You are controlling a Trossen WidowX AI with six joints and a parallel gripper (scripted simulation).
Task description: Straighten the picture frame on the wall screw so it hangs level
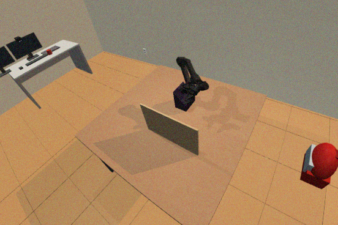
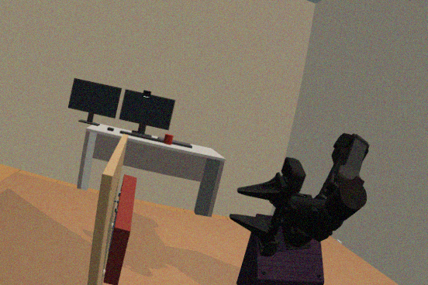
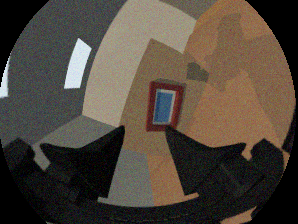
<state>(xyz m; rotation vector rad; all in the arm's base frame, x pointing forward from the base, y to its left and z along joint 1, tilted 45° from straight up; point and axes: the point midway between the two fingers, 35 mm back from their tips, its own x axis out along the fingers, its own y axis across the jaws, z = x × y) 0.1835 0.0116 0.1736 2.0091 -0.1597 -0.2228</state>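
Now: the picture frame 190 mm ahead of my gripper tip, 90 mm below it and 40 mm to the right of it. Also, from my gripper tip: wooden wall board: 200 mm ahead, 90 mm below, 30 mm to the right.
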